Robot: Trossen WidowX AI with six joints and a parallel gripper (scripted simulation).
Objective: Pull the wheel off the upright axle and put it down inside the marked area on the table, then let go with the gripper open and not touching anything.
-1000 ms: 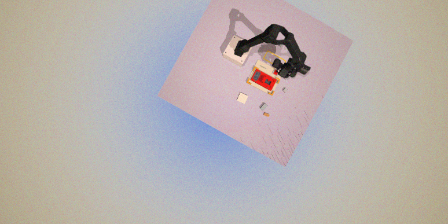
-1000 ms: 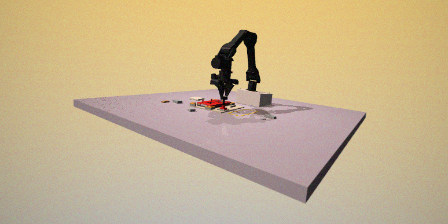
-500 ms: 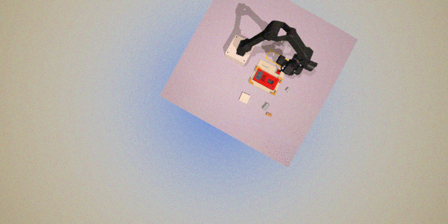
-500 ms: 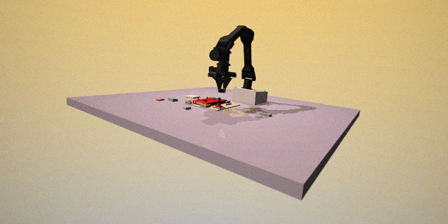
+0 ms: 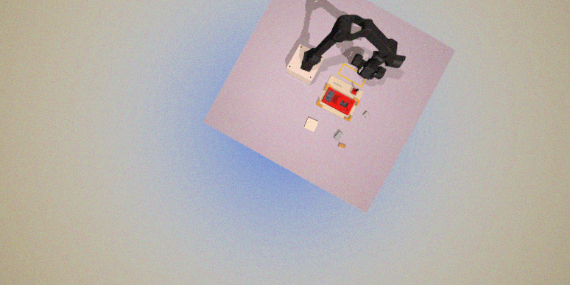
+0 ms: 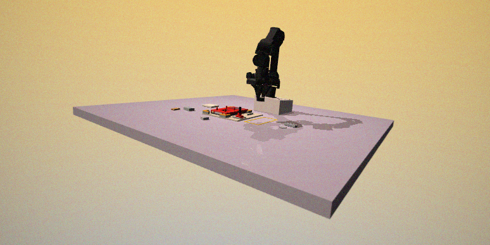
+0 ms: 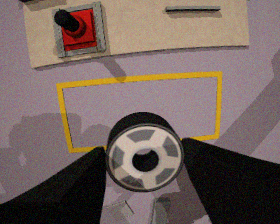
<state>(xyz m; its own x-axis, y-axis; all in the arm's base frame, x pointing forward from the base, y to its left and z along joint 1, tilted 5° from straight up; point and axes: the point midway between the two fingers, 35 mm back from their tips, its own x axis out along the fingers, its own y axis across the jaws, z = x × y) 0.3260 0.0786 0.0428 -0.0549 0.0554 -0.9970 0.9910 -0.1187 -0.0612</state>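
Now: the black axle 9 cm to the right of my gripper tip, 8 cm below it and 4 cm ahead of it. Round my gripper tip: beige square tile (41 cm to the right, 15 cm behind, 11 cm below); then wheel (right at my gripper tip).
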